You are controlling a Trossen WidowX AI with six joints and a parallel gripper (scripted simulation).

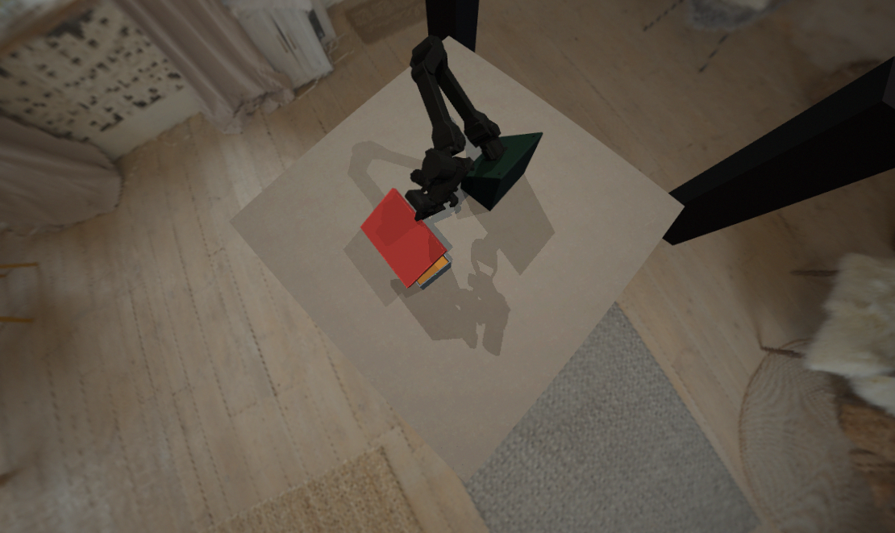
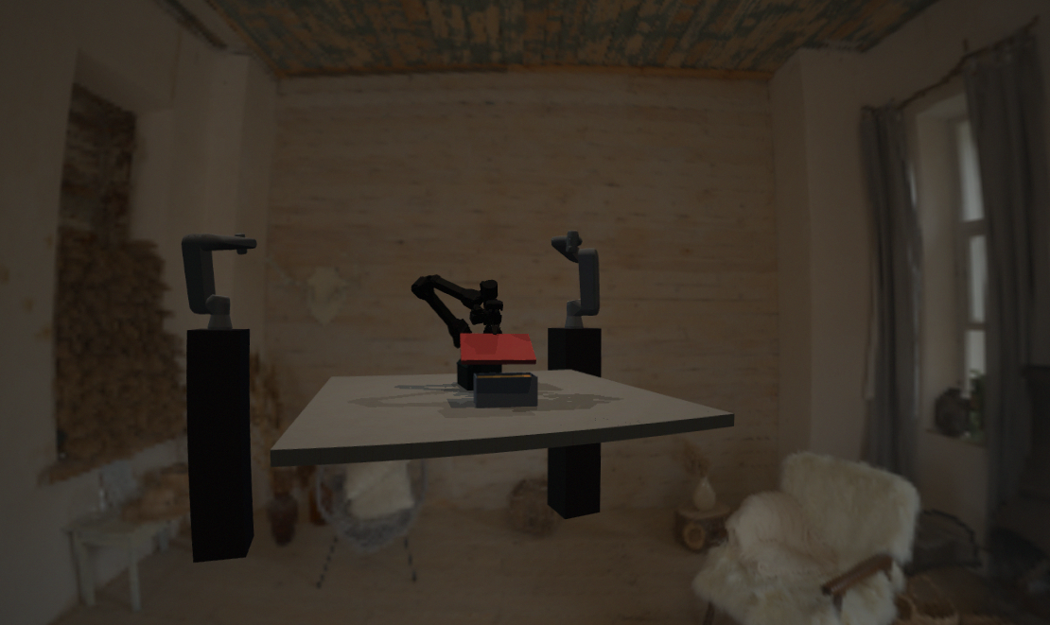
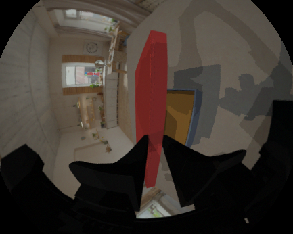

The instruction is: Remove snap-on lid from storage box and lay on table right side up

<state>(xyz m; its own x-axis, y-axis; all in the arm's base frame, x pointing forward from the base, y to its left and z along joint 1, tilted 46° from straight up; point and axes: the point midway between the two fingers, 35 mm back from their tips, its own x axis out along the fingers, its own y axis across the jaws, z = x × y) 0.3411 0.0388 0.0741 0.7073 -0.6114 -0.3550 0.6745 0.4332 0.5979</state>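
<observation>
Now: gripper tip 7 cm short of the red lid, 3 cm above it and 2 cm to the left of it. From my gripper tip the other things lie so: storage box: 18 cm below, 6 cm ahead, 2 cm to the left.
</observation>
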